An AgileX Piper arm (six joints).
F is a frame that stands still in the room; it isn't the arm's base.
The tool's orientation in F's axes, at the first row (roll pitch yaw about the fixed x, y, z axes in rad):
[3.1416 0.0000 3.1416]
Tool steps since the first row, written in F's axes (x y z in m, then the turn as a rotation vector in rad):
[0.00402 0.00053 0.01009 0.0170 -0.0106 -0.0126]
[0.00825 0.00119 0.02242 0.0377 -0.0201 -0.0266]
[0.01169 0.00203 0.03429 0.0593 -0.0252 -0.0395]
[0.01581 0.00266 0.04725 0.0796 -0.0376 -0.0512]
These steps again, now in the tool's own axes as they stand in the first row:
[-0.00402 0.00053 -0.01009 -0.0170 -0.0106 0.0126]
[-0.00825 0.00119 -0.02242 -0.0377 -0.0201 0.0266]
[-0.01169 0.00203 -0.03429 -0.0593 -0.0252 0.0395]
[-0.01581 0.00266 -0.04725 -0.0796 -0.0376 0.0512]

